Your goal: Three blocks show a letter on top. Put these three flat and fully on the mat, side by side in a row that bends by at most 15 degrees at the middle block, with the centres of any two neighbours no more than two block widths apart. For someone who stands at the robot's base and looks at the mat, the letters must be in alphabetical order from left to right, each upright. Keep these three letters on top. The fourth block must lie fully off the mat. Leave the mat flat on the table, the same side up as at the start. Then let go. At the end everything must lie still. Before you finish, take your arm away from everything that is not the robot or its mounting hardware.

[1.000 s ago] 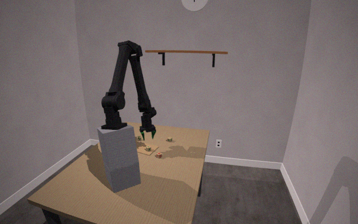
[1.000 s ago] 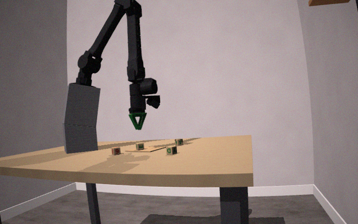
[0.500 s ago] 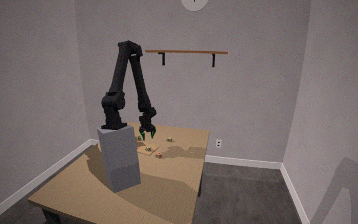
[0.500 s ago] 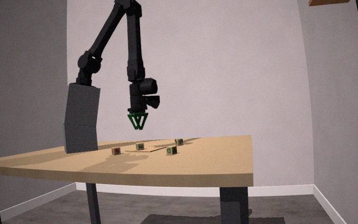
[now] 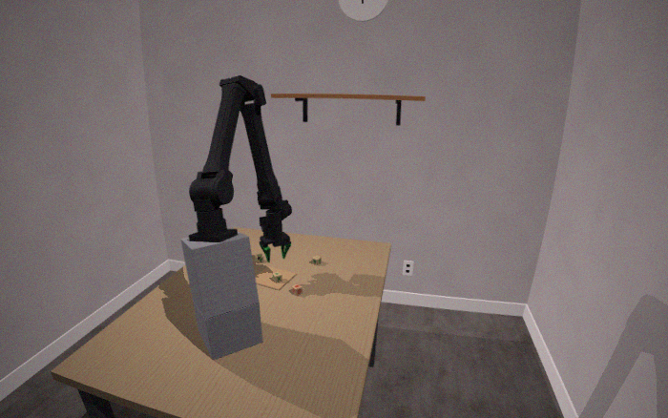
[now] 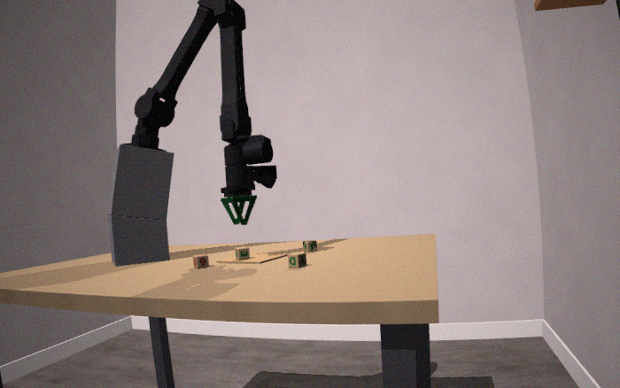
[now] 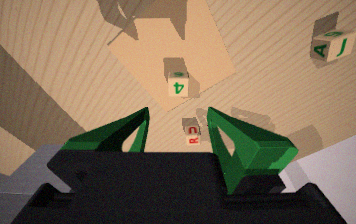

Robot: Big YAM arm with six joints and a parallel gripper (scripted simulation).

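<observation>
My gripper is now 10 cm above the pale mat, 3 cm to the right of it and 1 cm short of it. Round my hand: dark block (16 cm to the left, 12 cm ahead, 9 cm below); then green-lettered block (21 cm ahead, 9 cm below, 8 cm to the right).
</observation>
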